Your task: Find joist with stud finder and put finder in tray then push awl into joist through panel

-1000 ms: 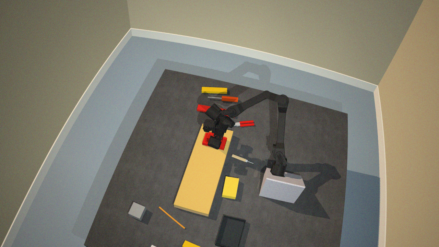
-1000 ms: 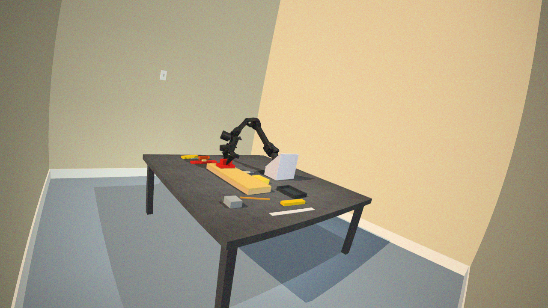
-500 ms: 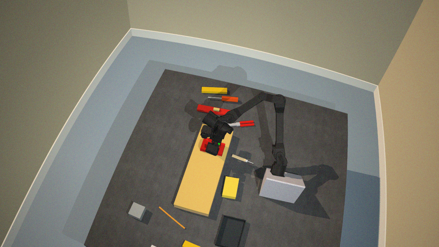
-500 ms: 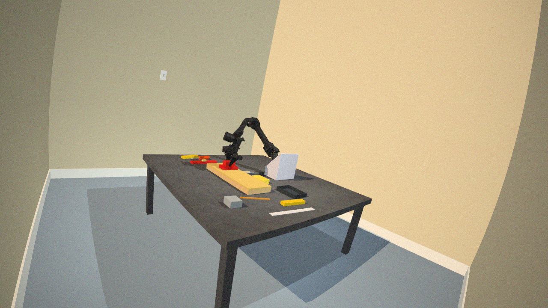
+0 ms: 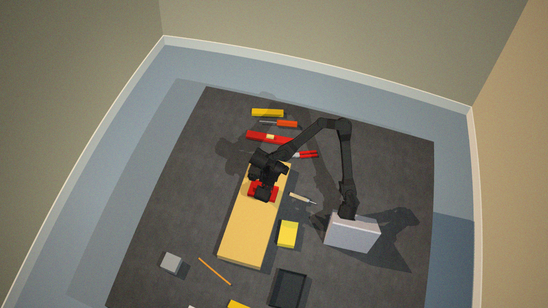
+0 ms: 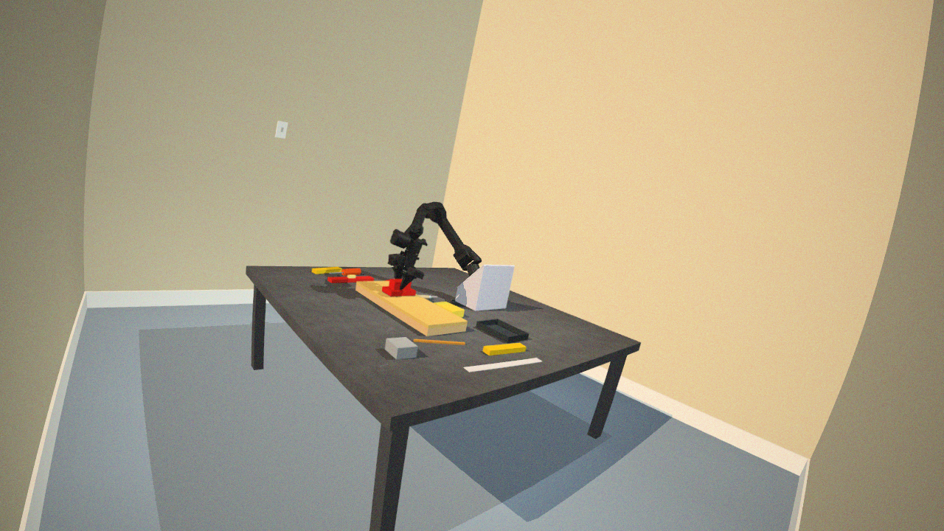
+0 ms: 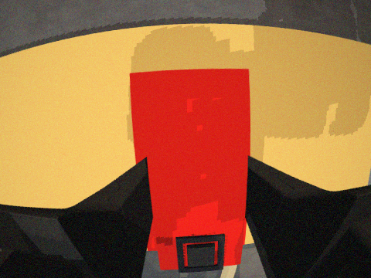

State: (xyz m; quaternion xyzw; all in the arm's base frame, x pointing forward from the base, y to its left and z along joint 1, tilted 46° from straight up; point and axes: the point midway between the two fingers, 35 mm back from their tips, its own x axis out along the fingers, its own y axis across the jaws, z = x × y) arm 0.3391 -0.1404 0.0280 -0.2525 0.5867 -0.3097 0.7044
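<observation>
The square indicator lies 40 mm behind my gripper tip, 10 mm to the left of it and 30 mm above it. From my gripper tip the other things lie so: red stud finder: 20 mm behind, 20 mm above; awl: 190 mm behind, 10 mm to the right, 60 mm below; yellow block: 130 mm behind, 170 mm to the left, 50 mm below.
</observation>
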